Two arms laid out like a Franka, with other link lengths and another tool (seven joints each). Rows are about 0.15 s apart.
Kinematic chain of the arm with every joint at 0, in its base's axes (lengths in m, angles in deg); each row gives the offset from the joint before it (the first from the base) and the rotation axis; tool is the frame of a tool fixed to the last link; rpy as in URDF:
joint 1: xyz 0 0 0.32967 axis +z
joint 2: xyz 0 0 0 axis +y
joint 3: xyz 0 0 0.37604 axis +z
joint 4: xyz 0.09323 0 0 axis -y
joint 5: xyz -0.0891 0 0.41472 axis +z
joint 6: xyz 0 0 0 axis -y
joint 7: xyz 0.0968 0 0 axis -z
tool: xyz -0.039 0.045 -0.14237 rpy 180 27 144.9
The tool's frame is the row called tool.
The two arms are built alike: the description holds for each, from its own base.
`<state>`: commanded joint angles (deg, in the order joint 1, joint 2, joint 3, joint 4, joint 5, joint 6, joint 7); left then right.
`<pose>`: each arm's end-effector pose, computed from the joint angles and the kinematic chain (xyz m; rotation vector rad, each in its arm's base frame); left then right.
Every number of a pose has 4 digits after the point. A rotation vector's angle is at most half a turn.
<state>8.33 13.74 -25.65 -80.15 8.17 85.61 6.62 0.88 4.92 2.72 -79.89 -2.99 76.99 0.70</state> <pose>0.6375 -0.0890 0.5980 1.3757 2.4854 -0.3117 0.5653 0.0716 0.6716 0.7454 2.6833 -0.3114</pose>
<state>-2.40 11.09 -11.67 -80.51 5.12 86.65 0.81 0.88 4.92 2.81 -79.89 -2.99 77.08 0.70</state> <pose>0.6243 -0.0824 0.6160 1.1741 2.5368 -0.2325 0.5654 0.0725 0.6717 0.7432 2.6824 -0.3100</pose>
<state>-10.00 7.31 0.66 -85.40 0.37 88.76 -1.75 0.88 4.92 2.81 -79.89 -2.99 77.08 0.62</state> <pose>0.6045 -0.0546 0.6146 0.9955 2.5752 -0.2485 0.5654 0.0724 0.6717 0.7413 2.6829 -0.3094</pose>
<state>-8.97 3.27 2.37 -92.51 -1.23 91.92 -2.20 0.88 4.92 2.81 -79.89 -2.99 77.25 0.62</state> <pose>0.5831 -0.0274 0.6001 0.9100 2.5914 -0.2674 0.5658 0.0725 0.6718 0.7411 2.6803 -0.3078</pose>
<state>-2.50 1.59 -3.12 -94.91 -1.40 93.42 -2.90 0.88 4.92 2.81 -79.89 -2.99 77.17 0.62</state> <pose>0.5746 -0.0164 0.5984 0.8664 2.5887 -0.2620 0.5656 0.0725 0.6718 0.7412 2.6815 -0.3086</pose>
